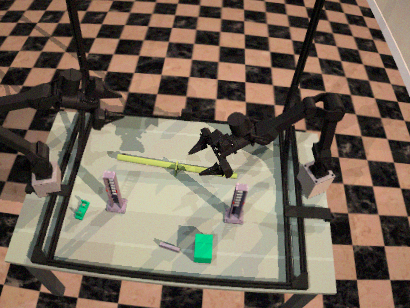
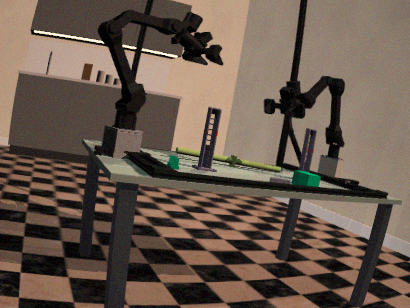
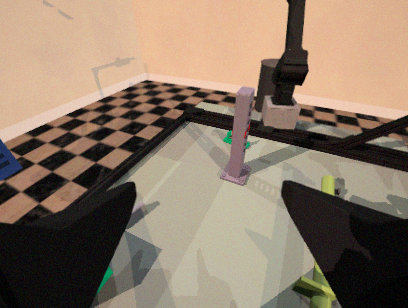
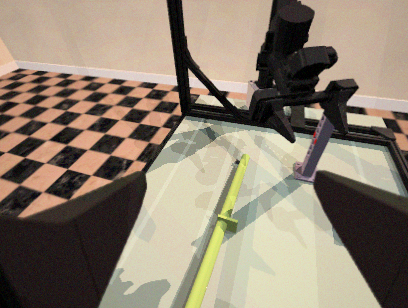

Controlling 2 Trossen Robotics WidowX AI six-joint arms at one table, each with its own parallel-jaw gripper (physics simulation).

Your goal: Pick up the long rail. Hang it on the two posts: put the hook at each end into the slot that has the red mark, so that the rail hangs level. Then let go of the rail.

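Seen in the pictures: left gripper, fingertip midpoint: [image 1: 193,164] [image 2: 274,112] [image 3: 209,188] [image 4: 320,138]; right gripper, fingertip midpoint: [image 1: 123,106] [image 2: 214,64] [image 4: 228,178]; left arm's base, origin of the base link: [image 1: 318,170] [image 2: 332,157] [image 4: 264,84]; right arm's base, origin of the base link: [image 1: 44,172] [image 2: 123,128] [image 3: 281,101].
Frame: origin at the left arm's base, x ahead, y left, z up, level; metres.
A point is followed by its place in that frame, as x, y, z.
Observation:
The long yellow-green rail [image 1: 150,161] {0.580, -0.328, -0.070} [image 2: 255,164] {0.400, -0.212, -0.087} [image 3: 327,185] {0.670, -0.380, -0.066} [image 4: 210,255] {0.561, -0.321, -0.070} lies on the table behind the posts, with a crosspiece at its middle. The left-hand post [image 1: 116,204] [image 2: 202,152] {0.783, -0.208, -0.052} [image 3: 241,135] {0.742, -0.201, 0.018} and the right-hand post [image 1: 235,216] [image 2: 307,150] {0.387, 0.007, 0.016} [image 4: 317,150] {0.381, -0.007, -0.003} stand upright, with slots and red marks. My left gripper [image 1: 196,162] {0.489, -0.118, 0.141} [image 3: 209,188] {0.489, -0.118, 0.141} [image 4: 320,138] {0.489, -0.118, 0.141} is open and empty, above the table near the rail's right half. My right gripper [image 1: 121,105] {0.657, -0.323, 0.281} [image 2: 214,61] {0.657, -0.323, 0.281} [image 4: 228,178] {0.657, -0.323, 0.281} is open and empty, high above the table's back left. The rail's hooks are unclear.
A green block [image 1: 203,248] {0.535, 0.097, -0.060} [image 2: 306,179] {0.573, 0.106, -0.078} and a thin mauve bar [image 1: 169,247] {0.639, 0.037, -0.092} lie toward the front. A small green bracket [image 1: 82,209] {0.895, -0.230, -0.100} [image 2: 173,162] {0.919, -0.210, -0.091} [image 3: 235,140] lies left of the left-hand post. A black frame [image 1: 165,275] {0.690, 0.130, -0.091} borders the table, with uprights at the back.

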